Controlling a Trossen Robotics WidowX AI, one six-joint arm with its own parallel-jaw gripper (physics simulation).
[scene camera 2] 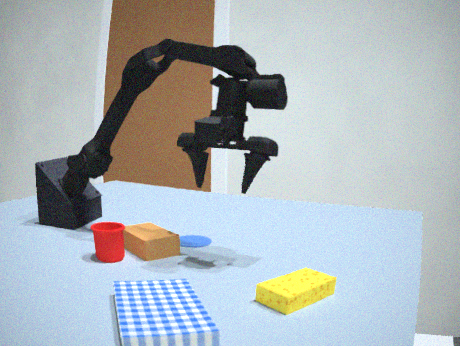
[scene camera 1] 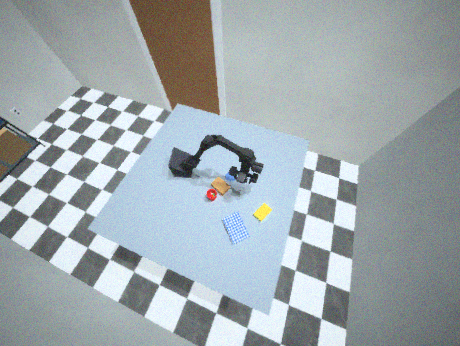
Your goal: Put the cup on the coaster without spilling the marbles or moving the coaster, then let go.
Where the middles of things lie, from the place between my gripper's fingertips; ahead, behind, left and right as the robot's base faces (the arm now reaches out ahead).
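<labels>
Counted from my hand: yellow sponge (scene camera 2: 288, 293), 120 mm below, 210 mm ahead, 90 mm to the right; orange-brown block (scene camera 2: 148, 241), 60 mm to the right, 140 mm behind, 110 mm below; red cup (scene camera 2: 108, 236), 100 mm below, 160 mm behind, 160 mm to the right.
</labels>
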